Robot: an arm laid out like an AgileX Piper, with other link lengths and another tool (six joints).
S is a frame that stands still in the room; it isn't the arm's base.
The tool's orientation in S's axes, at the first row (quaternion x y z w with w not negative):
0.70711 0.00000 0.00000 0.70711
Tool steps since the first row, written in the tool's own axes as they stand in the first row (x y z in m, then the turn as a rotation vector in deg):
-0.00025 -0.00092 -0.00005 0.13 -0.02 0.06
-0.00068 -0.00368 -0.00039 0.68 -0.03 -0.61
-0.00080 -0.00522 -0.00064 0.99 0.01 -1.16
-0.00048 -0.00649 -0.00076 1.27 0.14 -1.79
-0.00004 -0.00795 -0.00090 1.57 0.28 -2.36
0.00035 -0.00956 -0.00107 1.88 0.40 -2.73
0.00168 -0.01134 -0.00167 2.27 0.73 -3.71
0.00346 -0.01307 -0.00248 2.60 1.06 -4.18
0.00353 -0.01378 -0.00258 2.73 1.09 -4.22
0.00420 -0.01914 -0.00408 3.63 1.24 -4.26
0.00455 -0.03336 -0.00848 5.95 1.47 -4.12
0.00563 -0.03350 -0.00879 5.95 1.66 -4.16
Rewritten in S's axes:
-0.00025 0.00005 -0.00092 0.13 -0.06 -0.02
-0.00068 0.00039 -0.00368 0.68 0.61 -0.03
-0.00080 0.00064 -0.00522 0.99 1.16 0.01
-0.00048 0.00076 -0.00649 1.27 1.79 0.14
-0.00004 0.00090 -0.00795 1.57 2.36 0.28
0.00035 0.00107 -0.00956 1.88 2.73 0.40
0.00168 0.00167 -0.01134 2.27 3.71 0.73
0.00346 0.00248 -0.01307 2.60 4.18 1.06
0.00353 0.00258 -0.01378 2.73 4.22 1.09
0.00420 0.00408 -0.01914 3.63 4.26 1.24
0.00455 0.00848 -0.03336 5.95 4.12 1.47
0.00563 0.00879 -0.03350 5.95 4.16 1.66

